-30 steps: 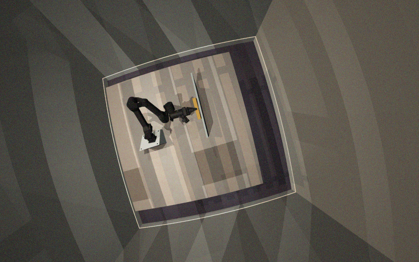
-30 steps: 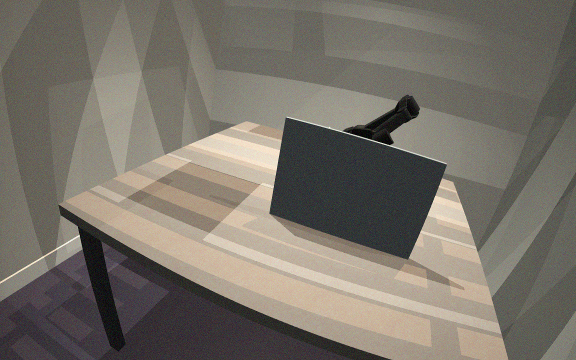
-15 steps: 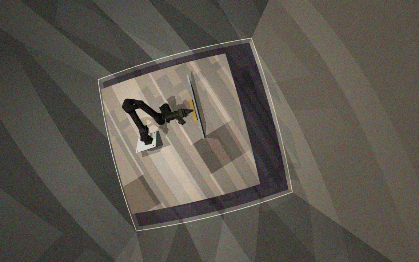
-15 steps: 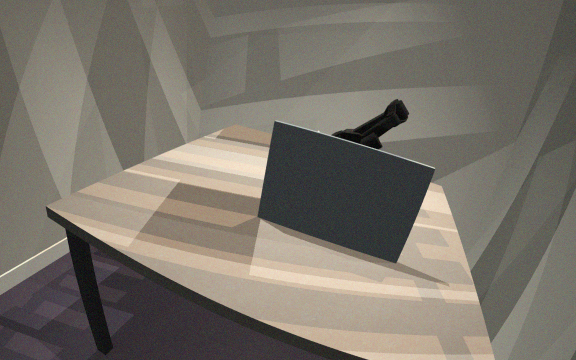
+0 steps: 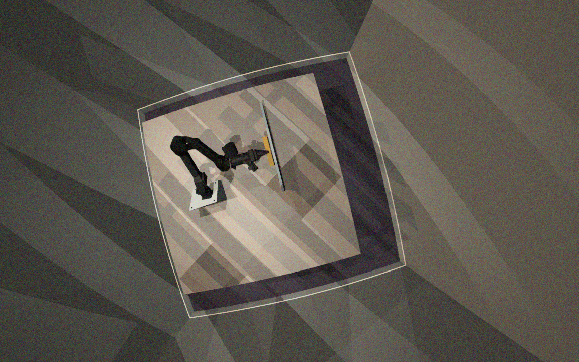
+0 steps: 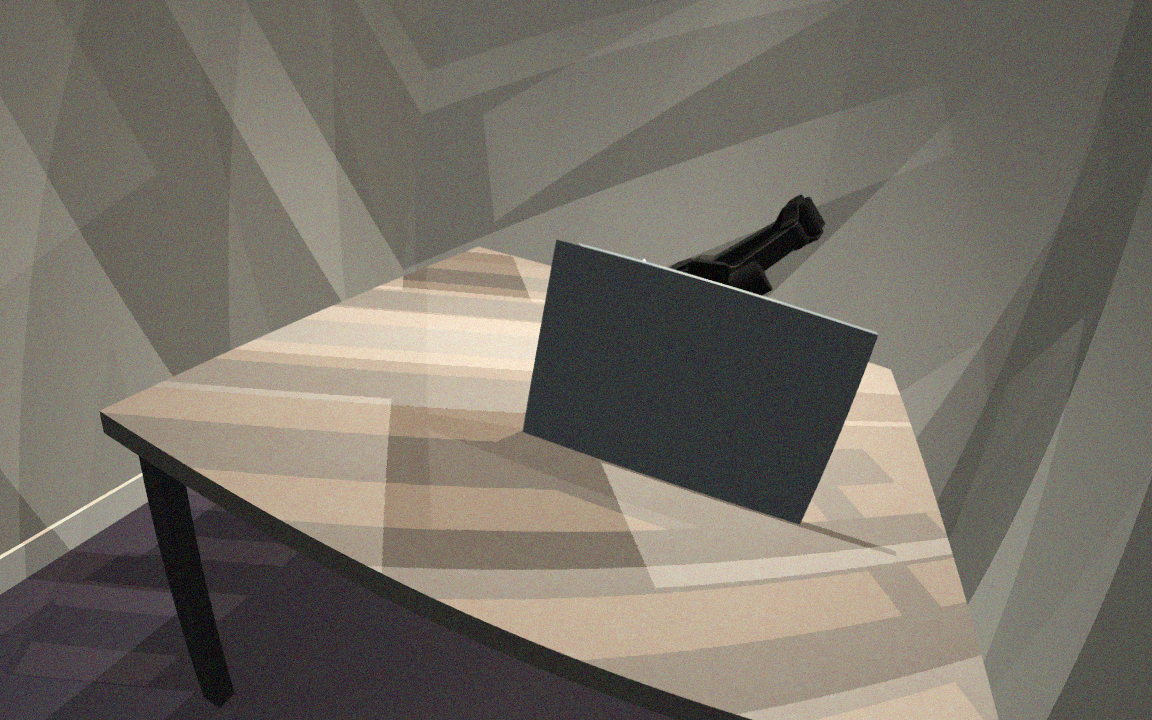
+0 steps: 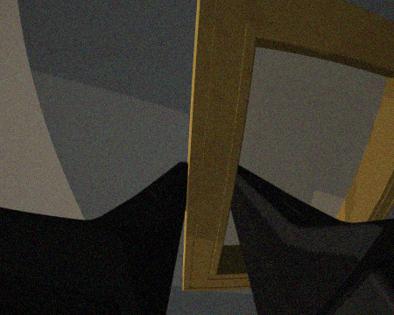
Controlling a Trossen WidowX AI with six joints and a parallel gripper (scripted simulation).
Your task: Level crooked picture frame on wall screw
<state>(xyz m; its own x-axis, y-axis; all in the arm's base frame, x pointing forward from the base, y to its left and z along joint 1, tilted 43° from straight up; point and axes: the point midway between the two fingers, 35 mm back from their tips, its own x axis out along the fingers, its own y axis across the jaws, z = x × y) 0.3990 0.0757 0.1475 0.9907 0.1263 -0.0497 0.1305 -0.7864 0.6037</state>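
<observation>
Now: the yellow picture frame 5 cm below my gripper tip and 1 cm to the left of it. The rest, counted from my gripper tip: grey-blue wall panel (7 cm below, 2 cm ahead, 1 cm to the left).
</observation>
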